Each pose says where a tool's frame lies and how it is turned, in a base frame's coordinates. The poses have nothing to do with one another.
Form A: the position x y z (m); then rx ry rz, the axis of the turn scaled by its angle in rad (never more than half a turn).
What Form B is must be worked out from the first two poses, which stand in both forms.
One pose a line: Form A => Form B
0.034 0.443 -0.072 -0.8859 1.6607 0.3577 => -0.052 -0.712 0.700 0.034; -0.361 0.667 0.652 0.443; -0.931 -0.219 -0.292 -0.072; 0 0 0 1
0.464 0.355 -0.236 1.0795 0.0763 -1.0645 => 0.532 0.734 -0.422 0.464; -0.666 0.055 -0.744 0.355; -0.523 0.677 0.519 -0.236; 0 0 0 1
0.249 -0.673 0.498 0.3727 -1.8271 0.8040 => -0.395 -0.593 -0.701 0.249; 0.116 0.725 -0.679 -0.673; 0.911 -0.350 -0.217 0.498; 0 0 0 1
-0.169 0.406 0.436 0.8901 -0.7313 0.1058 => 0.756 -0.374 -0.537 -0.169; -0.207 0.641 -0.739 0.406; 0.621 0.670 0.407 0.436; 0 0 0 1
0.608 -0.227 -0.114 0.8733 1.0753 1.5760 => -0.243 -0.328 0.913 0.608; 0.970 -0.109 0.219 -0.227; 0.027 0.938 0.345 -0.114; 0 0 0 1
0.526 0.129 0.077 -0.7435 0.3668 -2.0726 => -0.435 0.644 0.629 0.526; -0.821 -0.571 0.017 0.129; 0.370 -0.509 0.777 0.077; 0 0 0 1
